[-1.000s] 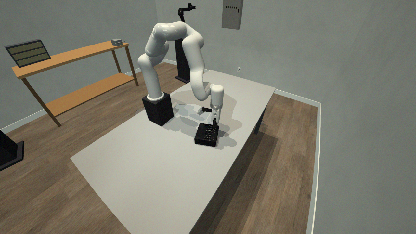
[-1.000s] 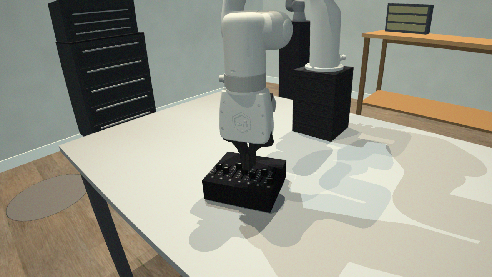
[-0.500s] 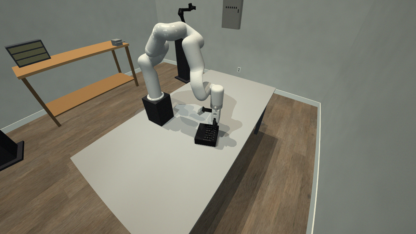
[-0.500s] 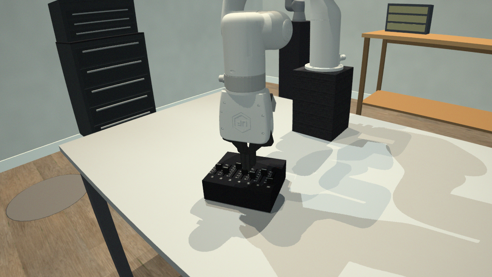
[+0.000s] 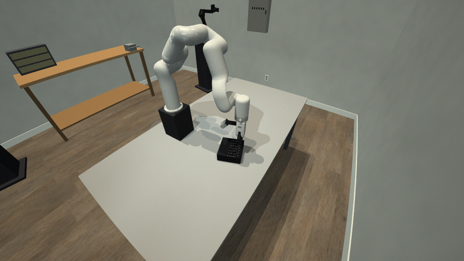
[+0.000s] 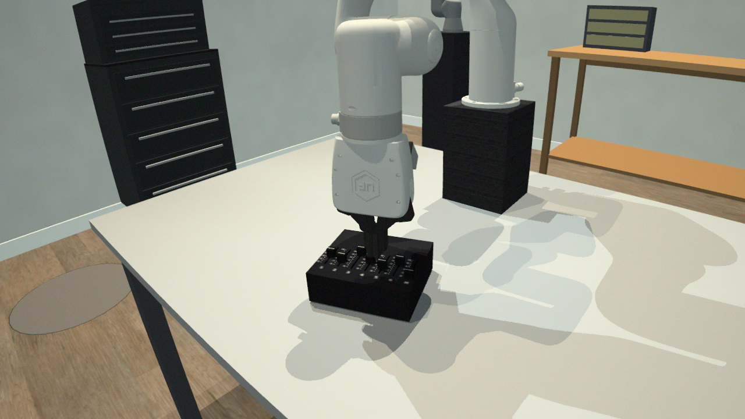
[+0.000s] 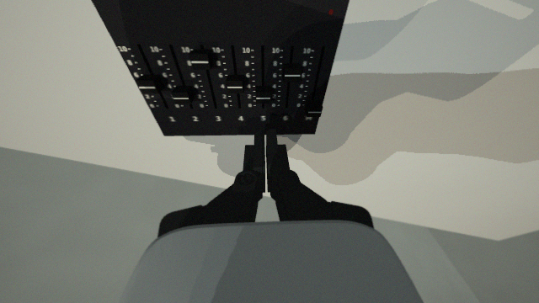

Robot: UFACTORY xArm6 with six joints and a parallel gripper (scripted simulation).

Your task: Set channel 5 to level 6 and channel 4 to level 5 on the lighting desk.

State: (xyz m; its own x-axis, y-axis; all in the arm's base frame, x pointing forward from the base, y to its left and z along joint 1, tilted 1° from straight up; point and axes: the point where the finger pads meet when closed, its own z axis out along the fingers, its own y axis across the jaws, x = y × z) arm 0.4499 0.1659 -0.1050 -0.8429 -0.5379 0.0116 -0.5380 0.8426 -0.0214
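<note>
Right now my hand is 5 cm above the channel 5 fader cap, 2 cm past it and 1 cm to the left of it. The rest, counted from my hand: master fader cap: 5 cm below, 3 cm to the left, 3 cm behind; channel 4 cap: 5 cm below, 4 cm to the right, 2 cm behind; channel 6 fader cap: 5 cm below, 5 cm behind, 1 cm to the right.
</note>
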